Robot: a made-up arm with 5 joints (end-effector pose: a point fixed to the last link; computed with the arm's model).
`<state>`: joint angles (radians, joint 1 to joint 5).
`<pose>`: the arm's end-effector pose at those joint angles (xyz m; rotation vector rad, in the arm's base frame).
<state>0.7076 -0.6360 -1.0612 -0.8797 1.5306</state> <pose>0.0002 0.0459 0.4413 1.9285 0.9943 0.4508</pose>
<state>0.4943 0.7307 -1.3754 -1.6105 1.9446</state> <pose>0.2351 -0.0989 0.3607 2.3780 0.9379 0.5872</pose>
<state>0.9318 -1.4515 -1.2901 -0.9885 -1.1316</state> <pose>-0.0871 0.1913 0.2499 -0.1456 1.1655 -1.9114</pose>
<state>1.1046 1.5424 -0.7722 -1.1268 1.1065</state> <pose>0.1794 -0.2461 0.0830 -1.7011 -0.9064 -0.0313</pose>
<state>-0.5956 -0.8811 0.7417 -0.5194 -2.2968</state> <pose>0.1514 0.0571 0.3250 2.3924 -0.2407 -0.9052</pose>
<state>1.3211 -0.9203 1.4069 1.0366 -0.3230</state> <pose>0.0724 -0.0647 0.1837 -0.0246 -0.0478 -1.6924</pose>
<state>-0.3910 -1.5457 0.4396 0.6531 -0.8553</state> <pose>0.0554 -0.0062 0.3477 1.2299 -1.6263 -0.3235</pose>
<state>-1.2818 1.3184 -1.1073 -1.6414 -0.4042</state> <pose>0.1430 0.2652 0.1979 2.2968 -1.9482 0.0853</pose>
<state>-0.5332 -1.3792 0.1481 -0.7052 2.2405</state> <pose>0.0093 -0.0346 0.3908 2.2253 2.0380 0.5456</pose>
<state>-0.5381 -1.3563 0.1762 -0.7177 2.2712</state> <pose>0.0170 -0.0303 0.3917 2.2684 2.0243 0.4925</pose>
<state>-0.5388 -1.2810 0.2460 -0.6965 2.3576</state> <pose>0.0405 -0.0163 0.3935 2.4056 1.9683 0.2476</pose>
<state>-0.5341 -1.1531 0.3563 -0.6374 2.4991</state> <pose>0.0789 0.0065 0.3888 -2.5556 -1.7962 0.2130</pose>
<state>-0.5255 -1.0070 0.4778 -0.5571 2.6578</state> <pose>0.1189 0.0296 0.3718 -2.6316 -1.5383 0.7532</pose>
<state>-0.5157 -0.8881 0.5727 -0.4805 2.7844</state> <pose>0.1470 0.0447 0.3502 2.5715 1.2766 -1.1698</pose>
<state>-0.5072 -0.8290 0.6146 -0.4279 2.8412</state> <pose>0.1591 0.0505 0.3376 2.4996 1.1407 -1.3715</pose>
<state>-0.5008 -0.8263 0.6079 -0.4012 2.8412</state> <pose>0.1600 0.0502 0.3376 2.4898 1.1267 -1.4035</pose>
